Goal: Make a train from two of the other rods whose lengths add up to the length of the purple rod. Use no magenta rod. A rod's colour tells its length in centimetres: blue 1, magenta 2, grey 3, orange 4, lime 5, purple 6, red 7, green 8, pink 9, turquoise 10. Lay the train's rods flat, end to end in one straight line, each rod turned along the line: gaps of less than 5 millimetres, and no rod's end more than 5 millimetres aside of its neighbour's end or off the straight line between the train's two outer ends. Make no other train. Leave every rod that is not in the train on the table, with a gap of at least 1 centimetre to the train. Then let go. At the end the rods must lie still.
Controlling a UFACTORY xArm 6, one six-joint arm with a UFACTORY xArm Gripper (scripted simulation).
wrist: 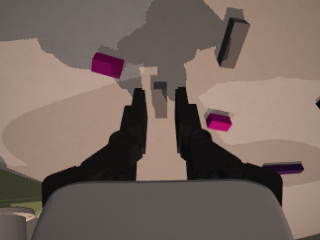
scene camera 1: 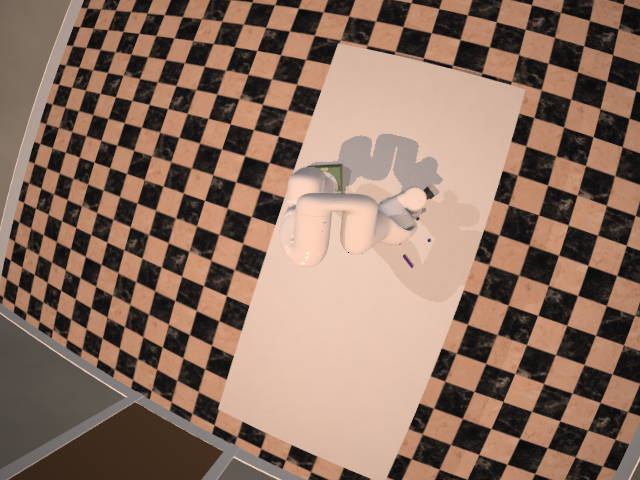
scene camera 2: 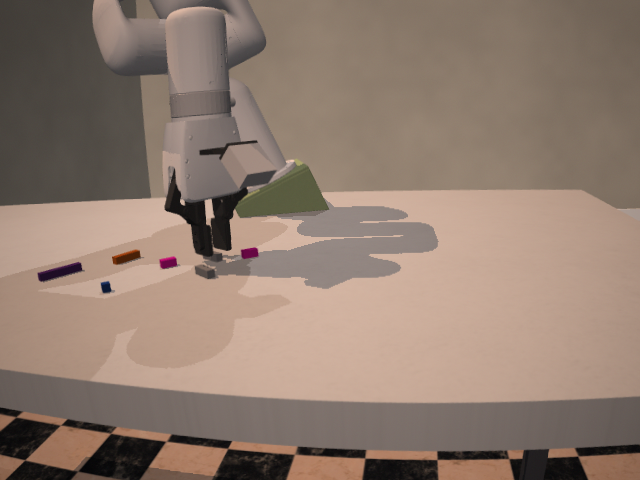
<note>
In view: my gripper [scene camera 2: 213,252] and a grey rod [wrist: 237,29].
My gripper also shows in the wrist view [wrist: 160,102].
</note>
